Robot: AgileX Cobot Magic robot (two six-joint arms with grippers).
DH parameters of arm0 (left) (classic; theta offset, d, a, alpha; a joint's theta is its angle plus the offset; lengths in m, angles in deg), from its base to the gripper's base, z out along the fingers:
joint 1: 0 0.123 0 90
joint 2: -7.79 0 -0.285 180
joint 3: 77.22 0 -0.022 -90
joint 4: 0 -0.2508 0 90
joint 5: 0 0 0.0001 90
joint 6: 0 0.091 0 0
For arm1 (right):
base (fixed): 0 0 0 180
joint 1: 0 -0.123 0 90
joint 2: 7.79 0 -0.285 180
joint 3: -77.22 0 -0.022 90
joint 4: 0 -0.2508 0 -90
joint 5: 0 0 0.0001 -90
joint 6: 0 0.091 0 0
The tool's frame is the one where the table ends.
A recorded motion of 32 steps. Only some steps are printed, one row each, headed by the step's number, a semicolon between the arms.
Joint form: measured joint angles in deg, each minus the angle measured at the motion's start. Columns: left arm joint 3, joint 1, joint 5, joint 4, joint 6, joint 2; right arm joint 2, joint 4, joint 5, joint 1, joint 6, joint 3.
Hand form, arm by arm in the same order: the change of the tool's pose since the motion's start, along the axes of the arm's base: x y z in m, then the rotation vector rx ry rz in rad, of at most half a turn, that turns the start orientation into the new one. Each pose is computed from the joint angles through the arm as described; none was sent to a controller.
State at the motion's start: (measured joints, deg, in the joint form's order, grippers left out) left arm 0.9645 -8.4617 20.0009 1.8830 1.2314 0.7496; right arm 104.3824 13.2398 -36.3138 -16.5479 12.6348 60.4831
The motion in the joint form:
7: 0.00 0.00 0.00 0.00 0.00 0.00; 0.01 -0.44 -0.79 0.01 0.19 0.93
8: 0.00 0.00 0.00 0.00 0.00 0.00; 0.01 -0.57 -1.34 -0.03 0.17 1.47
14: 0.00 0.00 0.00 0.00 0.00 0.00; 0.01 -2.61 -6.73 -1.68 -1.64 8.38
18: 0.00 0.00 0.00 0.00 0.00 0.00; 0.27 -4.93 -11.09 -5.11 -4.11 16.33
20: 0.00 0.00 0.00 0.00 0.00 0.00; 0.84 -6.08 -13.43 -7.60 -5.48 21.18
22: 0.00 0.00 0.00 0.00 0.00 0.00; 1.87 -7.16 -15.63 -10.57 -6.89 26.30
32: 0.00 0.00 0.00 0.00 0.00 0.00; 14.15 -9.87 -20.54 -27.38 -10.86 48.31
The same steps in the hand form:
7: 0.0000 0.0000 0.0000 0.0000 0.0000 0.0000; 0.0023 0.0008 0.0034 0.0056 -0.0015 -0.0105
8: 0.0000 0.0000 0.0000 0.0000 0.0000 0.0000; 0.0034 0.0014 0.0054 0.0060 -0.0014 -0.0126
14: 0.0000 0.0000 0.0000 0.0000 0.0000 0.0000; 0.0165 0.0169 0.0324 0.0231 -0.0215 0.0107
18: 0.0000 0.0000 0.0000 0.0000 0.0000 0.0000; 0.0262 0.0459 0.0646 0.0580 -0.0659 0.0820
20: 0.0000 0.0000 0.0000 0.0000 0.0000 0.0000; 0.0293 0.0664 0.0826 0.0788 -0.0913 0.1355
22: 0.0000 0.0000 0.0000 0.0000 0.0000 0.0000; 0.0303 0.0908 0.0992 0.1001 -0.1149 0.2003
32: 0.0000 0.0000 0.0000 0.0000 0.0000 0.0000; 0.0072 0.2334 0.1142 0.1727 -0.1599 0.5401

